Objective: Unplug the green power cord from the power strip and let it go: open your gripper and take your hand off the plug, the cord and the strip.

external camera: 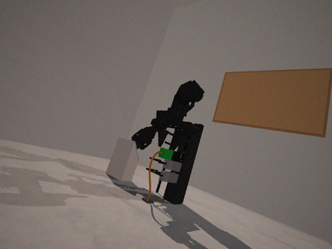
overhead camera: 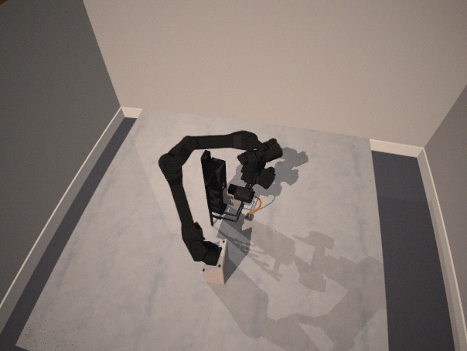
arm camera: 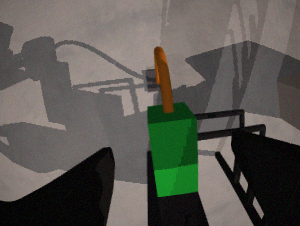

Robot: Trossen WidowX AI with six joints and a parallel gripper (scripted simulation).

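Now: gripper tip 30 mm to the right of the green plug and 10 mm above it.
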